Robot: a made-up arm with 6 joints.
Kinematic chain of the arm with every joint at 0, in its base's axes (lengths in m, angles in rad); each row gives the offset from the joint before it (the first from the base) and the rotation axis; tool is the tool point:
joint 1: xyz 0 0 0.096 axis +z
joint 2: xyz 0 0.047 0 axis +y
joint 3: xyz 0 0 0.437 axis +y
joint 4: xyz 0 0 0.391 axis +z
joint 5: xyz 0 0 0 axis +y
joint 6: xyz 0 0 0.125 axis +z
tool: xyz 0 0 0
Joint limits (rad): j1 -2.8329..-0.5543 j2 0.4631..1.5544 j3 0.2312..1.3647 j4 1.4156..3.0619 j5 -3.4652..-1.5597 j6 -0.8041..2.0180
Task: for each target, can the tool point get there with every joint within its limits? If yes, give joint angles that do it. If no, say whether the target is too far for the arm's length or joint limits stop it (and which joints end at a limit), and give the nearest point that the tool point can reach.
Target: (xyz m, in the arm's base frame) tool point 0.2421 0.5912 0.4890
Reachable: no: joint limits stop it (at a limit: joint 1, joint 2, joint 3, joint 5) | nearest point 0.3488 -0.1172 0.7058 | short by 0.748 m
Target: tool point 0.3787 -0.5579 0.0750
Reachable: yes | joints -1.0123 1.1452 0.7466 2.9379 -2.1243 1.6761
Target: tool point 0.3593 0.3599 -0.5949
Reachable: no: joint limits stop it (at a limit: joint 1, joint 2, joint 3, joint 4, joint 5) | nearest point 0.3613 -0.1801 -0.3070 | short by 0.612 m
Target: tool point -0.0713 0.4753 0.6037
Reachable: no: joint limits stop it (at a limit: joint 1, joint 2, joint 3, joint 4) | nearest point -0.3785 -0.0713 0.7347 | short by 0.641 m
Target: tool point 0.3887 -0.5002 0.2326
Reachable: yes | joints -0.8416 0.9062 0.9695 1.9905 -2.2276 0.9087
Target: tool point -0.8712 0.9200 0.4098
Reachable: no: too far | nearest point -0.5710 -0.1003 0.4046 | short by 1.064 m
